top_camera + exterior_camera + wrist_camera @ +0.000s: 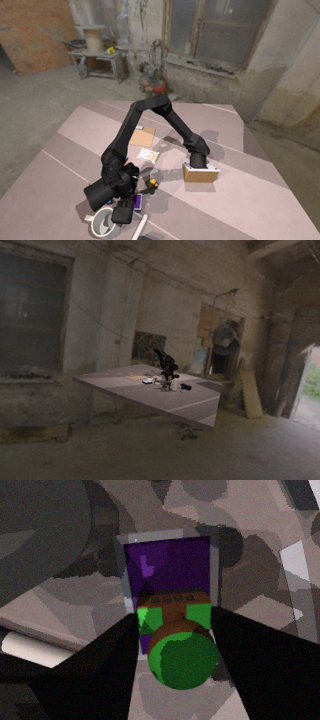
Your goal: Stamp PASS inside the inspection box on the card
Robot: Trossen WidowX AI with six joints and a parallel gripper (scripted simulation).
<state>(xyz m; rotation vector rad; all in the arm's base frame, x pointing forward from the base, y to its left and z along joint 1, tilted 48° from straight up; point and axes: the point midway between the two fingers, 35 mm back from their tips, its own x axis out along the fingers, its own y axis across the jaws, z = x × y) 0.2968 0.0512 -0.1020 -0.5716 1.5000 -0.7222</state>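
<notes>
Now: gripper tip 30 mm above the purple ink pad. Also, from my gripper tip: green stamp: right at my gripper tip; then orange stamp: 90 mm behind, 60 mm to the right, 20 mm below; then blue stamp: 90 mm ahead, 10 mm to the right, 10 mm below.
</notes>
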